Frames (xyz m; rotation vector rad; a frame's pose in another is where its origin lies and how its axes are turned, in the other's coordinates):
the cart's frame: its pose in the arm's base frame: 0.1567 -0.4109 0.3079 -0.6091 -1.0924 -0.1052
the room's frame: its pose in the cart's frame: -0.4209 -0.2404 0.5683 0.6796 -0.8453 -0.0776
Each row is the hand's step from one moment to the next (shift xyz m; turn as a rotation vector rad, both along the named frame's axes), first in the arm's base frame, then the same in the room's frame.
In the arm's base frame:
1: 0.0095 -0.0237 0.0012 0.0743 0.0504 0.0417
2: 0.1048 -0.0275 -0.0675 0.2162 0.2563 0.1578
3: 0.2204 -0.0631 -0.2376 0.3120 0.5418 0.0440
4: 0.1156 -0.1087 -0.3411 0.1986 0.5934 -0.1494
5: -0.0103 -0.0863 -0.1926 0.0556 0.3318 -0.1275
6: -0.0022 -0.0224 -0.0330 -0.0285 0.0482 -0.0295
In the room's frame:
1: -0.0071 -0.0245 -0.0007 0.0244 0.0133 -0.0950
2: -0.1027 -0.0322 -0.0686 0.1278 0.1277 -0.3236
3: -0.3050 -0.0431 -0.1189 0.0523 0.3979 -0.4814
4: -0.3750 -0.0249 0.0173 -0.0767 0.5349 -0.3491
5: -0.1919 -0.0166 0.0868 -0.0648 0.3275 -0.1342
6: -0.0344 -0.0097 0.0179 -0.0073 0.0607 0.0163

